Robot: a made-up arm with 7 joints. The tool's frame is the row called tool. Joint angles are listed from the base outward.
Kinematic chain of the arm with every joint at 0, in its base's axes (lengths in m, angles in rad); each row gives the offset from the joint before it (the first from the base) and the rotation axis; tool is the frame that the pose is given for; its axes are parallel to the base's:
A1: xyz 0 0.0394 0 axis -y
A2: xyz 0 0.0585 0 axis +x
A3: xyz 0 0 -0.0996 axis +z
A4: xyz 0 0 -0.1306 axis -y
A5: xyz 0 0 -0.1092 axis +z
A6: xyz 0 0 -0.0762 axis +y
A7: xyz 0 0 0 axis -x
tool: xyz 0 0 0
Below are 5 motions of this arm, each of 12 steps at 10 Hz.
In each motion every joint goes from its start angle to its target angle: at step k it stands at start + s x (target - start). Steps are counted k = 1, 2, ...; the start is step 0. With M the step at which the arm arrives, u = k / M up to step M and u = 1 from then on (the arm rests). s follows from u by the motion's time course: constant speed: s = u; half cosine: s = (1 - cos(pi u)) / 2; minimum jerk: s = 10 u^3 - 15 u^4 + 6 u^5.
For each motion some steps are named. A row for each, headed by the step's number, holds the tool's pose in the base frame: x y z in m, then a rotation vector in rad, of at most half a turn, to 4 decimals.
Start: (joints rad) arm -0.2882 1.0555 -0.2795 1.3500 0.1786 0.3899 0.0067
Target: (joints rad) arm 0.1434 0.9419 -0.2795 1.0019 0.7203 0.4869 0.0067
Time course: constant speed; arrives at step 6
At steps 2, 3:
2: 0.1385 0.3205 -0.2164 0.5494 -0.5190 -0.4226
3: 0.1494 0.3258 -0.2143 0.5148 -0.5439 -0.2945

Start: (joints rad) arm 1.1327 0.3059 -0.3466 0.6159 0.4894 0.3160 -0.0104
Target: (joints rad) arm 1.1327 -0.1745 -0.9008 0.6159 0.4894 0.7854 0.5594
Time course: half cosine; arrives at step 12
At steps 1, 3, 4, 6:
1: 0.3828 0.1741 -0.0685 -0.0017 -1.3819 0.0618
3: 0.3867 0.1437 -0.0735 -0.0916 -1.3000 -0.0834
4: 0.3881 0.1193 -0.0772 -0.1602 -1.2303 -0.1960
6: 0.3854 0.0605 -0.0845 -0.3114 -1.0480 -0.4537

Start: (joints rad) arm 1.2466 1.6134 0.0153 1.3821 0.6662 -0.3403 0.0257
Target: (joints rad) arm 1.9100 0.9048 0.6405 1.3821 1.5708 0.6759 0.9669
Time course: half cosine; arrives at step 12
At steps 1, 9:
1: 0.0438 0.3626 0.1772 1.3746 -2.7445 -0.2153
9: 0.0218 0.3727 0.1654 0.6165 2.5356 0.8761

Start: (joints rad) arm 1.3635 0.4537 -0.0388 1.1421 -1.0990 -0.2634 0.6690
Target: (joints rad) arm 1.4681 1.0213 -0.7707 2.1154 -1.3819 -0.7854 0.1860
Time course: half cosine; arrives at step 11
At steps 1, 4, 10, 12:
1: 0.3045 0.2261 0.1101 1.4602 -1.4816 -1.1901
4: 0.2633 0.2097 0.1334 1.9911 -1.4148 -1.4634
10: 0.1775 0.1556 0.0987 -1.6240 0.6065 1.6565
12: 0.1751 0.1546 0.0963 -1.5929 0.5871 1.6565

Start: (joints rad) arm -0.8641 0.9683 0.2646 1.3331 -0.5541 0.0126 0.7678
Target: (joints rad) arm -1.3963 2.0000 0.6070 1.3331 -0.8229 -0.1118 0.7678
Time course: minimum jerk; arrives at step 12
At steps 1, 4, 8, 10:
1: 0.0250 0.3510 -0.2068 0.1837 0.1384 -1.2720
4: 0.0556 0.3740 -0.1677 0.3099 0.2943 -1.4684
8: 0.1854 0.3462 -0.1070 0.5903 0.6245 -2.1130
10: 0.2231 0.3123 -0.1084 0.6535 0.6750 -2.3292

